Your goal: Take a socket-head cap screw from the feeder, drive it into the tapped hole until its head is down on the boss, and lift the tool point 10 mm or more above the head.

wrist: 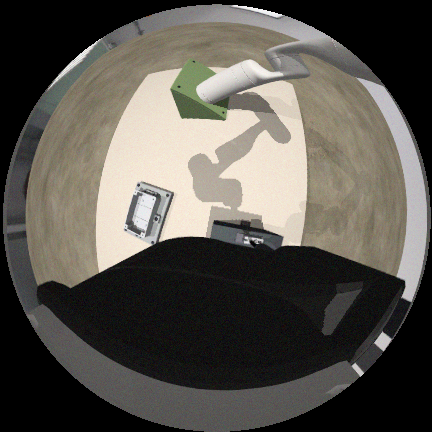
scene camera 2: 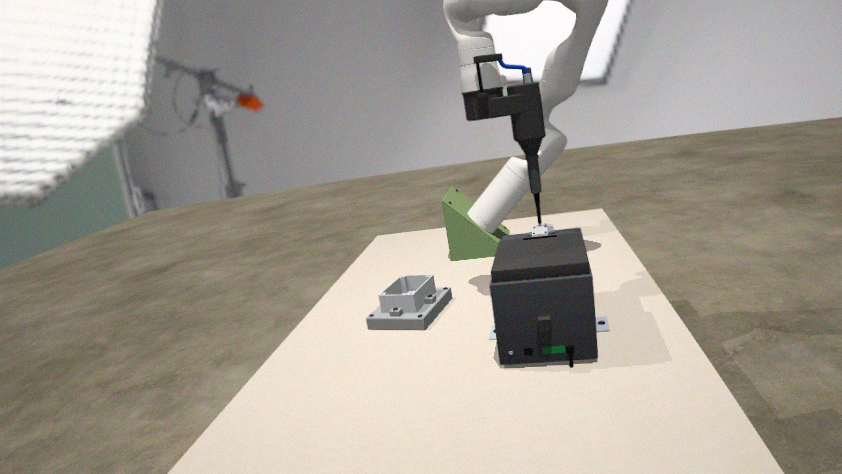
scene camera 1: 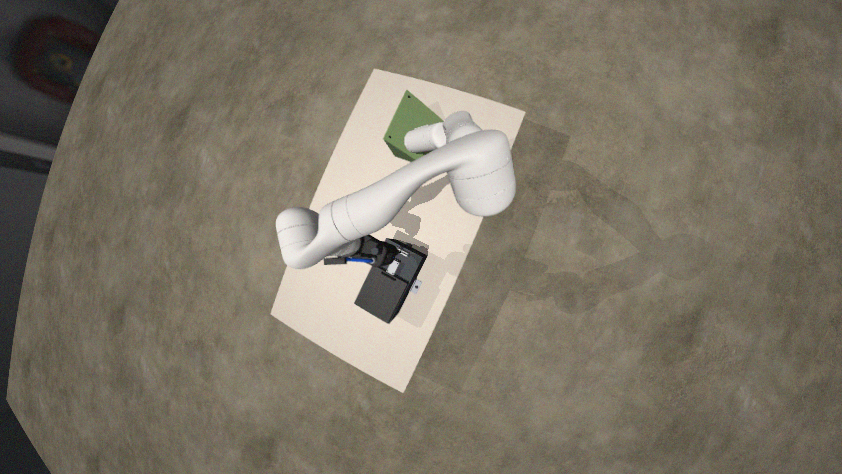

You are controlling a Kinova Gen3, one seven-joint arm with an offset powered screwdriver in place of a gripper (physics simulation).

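The dark screw feeder (scene camera 1: 382, 299) (scene camera 2: 542, 254) (wrist: 225, 232) stands on the table, with a pale pick-up block (scene camera 2: 540, 230) at its top far edge. My screwdriver (scene camera 2: 539, 220) (wrist: 256, 242) points down, its thin bit's tip at or just above that block; contact cannot be told. In scene camera 1 its tip is hidden beside its dark body. No screw can be made out at the tip. A grey open housing on a flat base (scene camera 2: 394, 323) (wrist: 166, 210) stands left of the feeder in scene camera 2, with small bosses at its sides. Which hole is the tapped one cannot be told. The housing does not show in scene camera 1.
The green wedge-shaped mount (scene camera 1: 406, 120) (scene camera 2: 468, 238) (wrist: 192, 90) carries the white arm (scene camera 1: 377, 203) (scene camera 2: 500, 191) (wrist: 230, 82) at the table's far end. Metal tabs (scene camera 1: 415, 286) (scene camera 2: 602, 323) stick out at the feeder's foot. The pale table (scene camera 1: 329, 306) (scene camera 2: 412, 412) (wrist: 135, 135) lies under everything.
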